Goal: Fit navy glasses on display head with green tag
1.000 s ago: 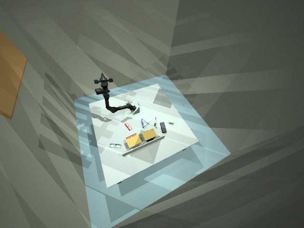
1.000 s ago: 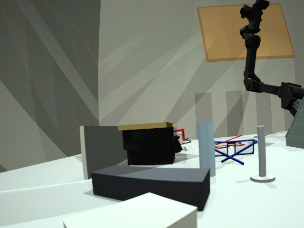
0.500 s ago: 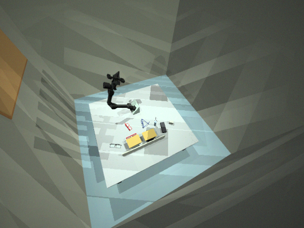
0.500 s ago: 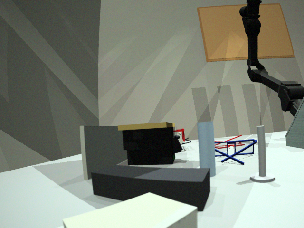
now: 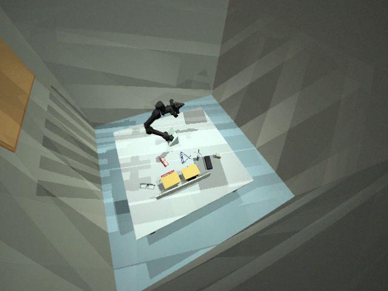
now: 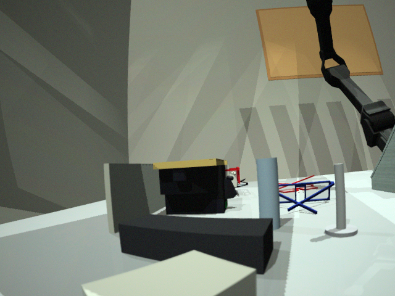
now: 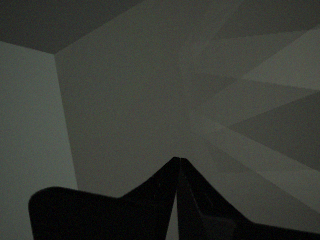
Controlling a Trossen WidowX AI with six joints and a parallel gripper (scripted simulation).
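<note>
My gripper tip is now 62 cm above the light blue cylinder, 24 cm short of it and 4 cm to the right of it. From my gripper tip the other things lie so: grey stand post 65 cm below, 16 cm ahead, 10 cm to the left; dark block 66 cm below, 34 cm ahead, 12 cm to the left; cream box 65 cm below, 33 cm ahead, 27 cm to the left.
</note>
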